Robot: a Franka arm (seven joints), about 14 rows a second.
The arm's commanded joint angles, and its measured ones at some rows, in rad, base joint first. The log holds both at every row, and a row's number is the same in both.
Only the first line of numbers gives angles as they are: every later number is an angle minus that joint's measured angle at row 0.
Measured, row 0:
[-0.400, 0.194, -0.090, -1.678, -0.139, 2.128, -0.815]
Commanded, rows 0 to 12:
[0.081, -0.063, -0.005, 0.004, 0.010, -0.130, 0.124]
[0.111, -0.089, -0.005, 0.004, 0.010, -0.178, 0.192]
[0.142, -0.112, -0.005, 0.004, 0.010, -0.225, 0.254]
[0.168, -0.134, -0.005, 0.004, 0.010, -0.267, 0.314]
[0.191, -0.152, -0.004, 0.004, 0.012, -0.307, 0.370]
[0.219, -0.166, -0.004, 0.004, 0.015, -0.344, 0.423]
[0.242, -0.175, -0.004, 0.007, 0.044, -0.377, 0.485]
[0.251, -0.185, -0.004, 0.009, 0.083, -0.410, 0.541]
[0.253, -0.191, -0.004, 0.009, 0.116, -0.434, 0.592]
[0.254, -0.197, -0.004, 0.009, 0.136, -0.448, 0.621]
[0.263, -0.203, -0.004, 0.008, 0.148, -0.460, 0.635]
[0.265, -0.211, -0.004, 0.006, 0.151, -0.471, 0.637]
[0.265, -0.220, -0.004, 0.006, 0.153, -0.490, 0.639]
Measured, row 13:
[0.253, -0.193, 0.006, 0.011, 0.129, -0.449, 0.614]
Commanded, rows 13 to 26:
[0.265, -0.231, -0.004, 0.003, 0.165, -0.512, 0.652]
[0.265, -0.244, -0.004, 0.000, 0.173, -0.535, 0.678]
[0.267, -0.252, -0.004, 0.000, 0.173, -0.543, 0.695]
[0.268, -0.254, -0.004, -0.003, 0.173, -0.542, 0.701]
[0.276, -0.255, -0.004, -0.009, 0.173, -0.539, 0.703]
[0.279, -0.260, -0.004, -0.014, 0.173, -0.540, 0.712]
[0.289, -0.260, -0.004, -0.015, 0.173, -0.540, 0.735]
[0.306, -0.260, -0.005, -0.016, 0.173, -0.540, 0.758]
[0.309, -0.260, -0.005, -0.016, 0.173, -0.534, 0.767]
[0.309, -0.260, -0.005, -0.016, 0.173, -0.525, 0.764]
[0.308, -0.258, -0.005, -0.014, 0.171, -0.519, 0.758]
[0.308, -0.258, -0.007, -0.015, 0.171, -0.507, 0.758]
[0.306, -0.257, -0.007, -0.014, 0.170, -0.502, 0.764]
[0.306, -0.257, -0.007, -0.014, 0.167, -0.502, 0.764]
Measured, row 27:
[0.300, -0.238, 0.001, 0.007, 0.155, -0.523, 0.750]
